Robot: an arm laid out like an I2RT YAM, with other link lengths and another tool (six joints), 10 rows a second.
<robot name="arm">
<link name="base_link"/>
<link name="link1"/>
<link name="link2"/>
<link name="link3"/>
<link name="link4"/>
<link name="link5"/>
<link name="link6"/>
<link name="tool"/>
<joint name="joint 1" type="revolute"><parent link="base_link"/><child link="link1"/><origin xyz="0 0 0.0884"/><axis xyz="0 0 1"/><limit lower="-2.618" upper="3.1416"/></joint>
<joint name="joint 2" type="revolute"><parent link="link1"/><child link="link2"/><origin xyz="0.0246 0.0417 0.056" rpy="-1.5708 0 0"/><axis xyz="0 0 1"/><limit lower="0" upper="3.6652"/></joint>
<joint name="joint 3" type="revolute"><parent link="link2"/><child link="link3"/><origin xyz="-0.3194 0 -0.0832" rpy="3.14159 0 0"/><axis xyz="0 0 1"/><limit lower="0" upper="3.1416"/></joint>
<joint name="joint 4" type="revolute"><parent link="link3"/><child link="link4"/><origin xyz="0.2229 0.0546 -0.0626"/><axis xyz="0 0 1"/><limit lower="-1.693" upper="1.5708"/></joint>
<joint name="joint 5" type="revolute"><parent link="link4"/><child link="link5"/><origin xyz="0.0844 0.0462 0.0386" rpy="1.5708 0 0"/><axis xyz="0 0 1"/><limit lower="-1.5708" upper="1.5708"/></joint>
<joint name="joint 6" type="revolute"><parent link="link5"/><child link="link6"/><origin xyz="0.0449 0 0.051" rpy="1.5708 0 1.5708"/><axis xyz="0 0 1"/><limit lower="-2.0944" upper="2.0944"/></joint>
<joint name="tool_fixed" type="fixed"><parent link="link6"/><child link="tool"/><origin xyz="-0.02 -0.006 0.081" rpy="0 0.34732 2.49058"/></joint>
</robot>
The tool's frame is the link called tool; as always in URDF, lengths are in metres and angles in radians.
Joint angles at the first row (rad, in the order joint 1, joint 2, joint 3, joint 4, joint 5, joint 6):
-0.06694, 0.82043, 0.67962, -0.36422, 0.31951, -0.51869
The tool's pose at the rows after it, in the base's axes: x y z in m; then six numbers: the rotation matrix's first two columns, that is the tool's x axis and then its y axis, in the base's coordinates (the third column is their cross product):
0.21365, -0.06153, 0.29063, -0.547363, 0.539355, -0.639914, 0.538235, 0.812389, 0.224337
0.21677, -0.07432, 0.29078, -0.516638, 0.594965, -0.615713, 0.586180, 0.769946, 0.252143
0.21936, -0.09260, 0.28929, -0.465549, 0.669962, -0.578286, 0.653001, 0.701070, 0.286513
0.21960, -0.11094, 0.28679, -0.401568, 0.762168, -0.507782, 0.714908, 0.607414, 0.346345
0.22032, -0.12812, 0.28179, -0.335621, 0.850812, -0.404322, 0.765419, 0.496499, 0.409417
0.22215, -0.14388, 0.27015, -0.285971, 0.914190, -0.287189, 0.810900, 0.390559, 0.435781
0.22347, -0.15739, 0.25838, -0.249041, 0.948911, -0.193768, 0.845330, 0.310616, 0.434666
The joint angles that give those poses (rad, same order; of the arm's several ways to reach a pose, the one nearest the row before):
-0.12398, 0.84369, 0.68979, -0.36365, 0.29570, -0.49788
-0.19529, 0.87877, 0.70666, -0.36356, 0.26657, -0.47077
-0.28487, 0.92664, 0.72789, -0.36777, 0.23912, -0.42783
-0.38787, 0.97907, 0.76039, -0.39794, 0.18079, -0.35833
-0.48902, 1.04554, 0.80091, -0.44304, 0.10246, -0.27975
-0.57017, 1.12958, 0.83712, -0.48964, 0.03598, -0.22310
-0.62940, 1.20635, 0.86699, -0.52558, -0.00820, -0.19513

